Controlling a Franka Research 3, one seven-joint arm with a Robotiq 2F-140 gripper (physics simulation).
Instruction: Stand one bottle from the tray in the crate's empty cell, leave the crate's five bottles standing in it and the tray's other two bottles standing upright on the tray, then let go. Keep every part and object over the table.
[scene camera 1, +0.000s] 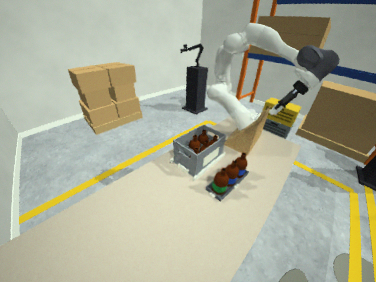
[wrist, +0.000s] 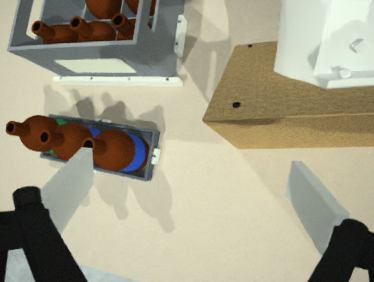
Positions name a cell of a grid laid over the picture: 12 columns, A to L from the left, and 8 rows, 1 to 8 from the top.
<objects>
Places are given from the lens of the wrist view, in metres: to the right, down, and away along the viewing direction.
my gripper (wrist: G5): 0.00, 0.02, 0.20
blue-labelled bottle (wrist: C4): -0.21, 0.00, 0.50
green-labelled bottle (wrist: A4): -0.30, -0.02, 0.52
blue-labelled bottle (wrist: D5): -0.12, 0.02, 0.47
</objects>
